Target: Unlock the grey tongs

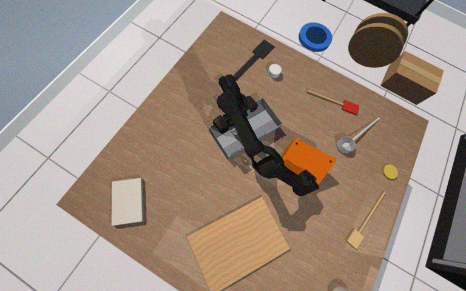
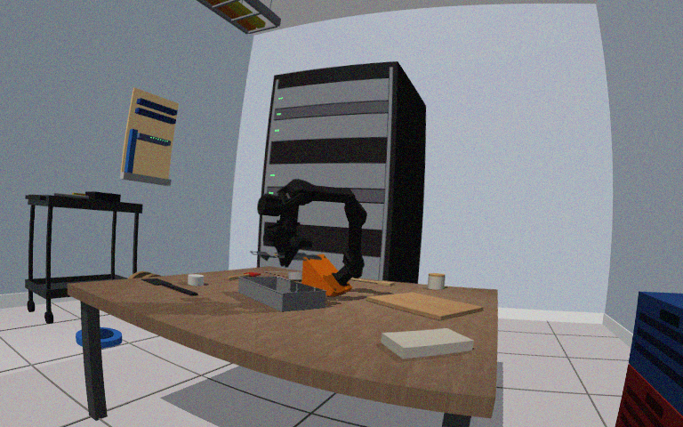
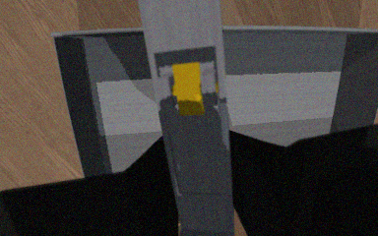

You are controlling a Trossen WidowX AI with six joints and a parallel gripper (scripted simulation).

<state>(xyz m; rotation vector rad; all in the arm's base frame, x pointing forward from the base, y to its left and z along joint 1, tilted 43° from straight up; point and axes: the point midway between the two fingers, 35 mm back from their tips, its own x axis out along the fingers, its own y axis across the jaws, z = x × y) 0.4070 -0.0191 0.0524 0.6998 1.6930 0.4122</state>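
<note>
My gripper tip is 3 cm short of the yellow lock piece, 1 cm to the left of it and 4 cm below it. Also, from my gripper tip: black spatula (17 cm ahead, 42 cm to the right, 12 cm below); then grey roasting tin (4 cm behind, 5 cm to the right, 10 cm below); then wooden board (32 cm behind, 37 cm to the left, 12 cm below).
</note>
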